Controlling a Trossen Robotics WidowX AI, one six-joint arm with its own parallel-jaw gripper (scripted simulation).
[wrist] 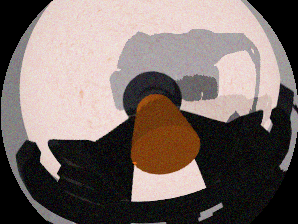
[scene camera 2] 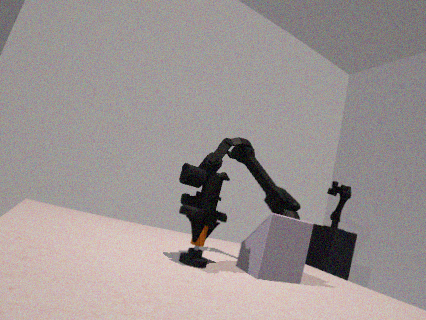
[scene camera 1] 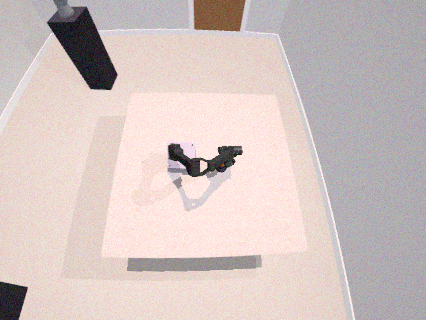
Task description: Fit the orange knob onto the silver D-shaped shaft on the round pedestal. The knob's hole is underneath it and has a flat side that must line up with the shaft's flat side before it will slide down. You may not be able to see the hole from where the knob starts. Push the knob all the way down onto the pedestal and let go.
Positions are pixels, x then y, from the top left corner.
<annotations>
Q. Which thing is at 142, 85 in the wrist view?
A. A round pedestal.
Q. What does my gripper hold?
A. An orange knob.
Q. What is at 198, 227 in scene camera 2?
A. My gripper.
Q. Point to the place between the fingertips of my gripper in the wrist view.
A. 157, 117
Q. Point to an orange knob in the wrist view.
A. At 163, 142
</annotations>
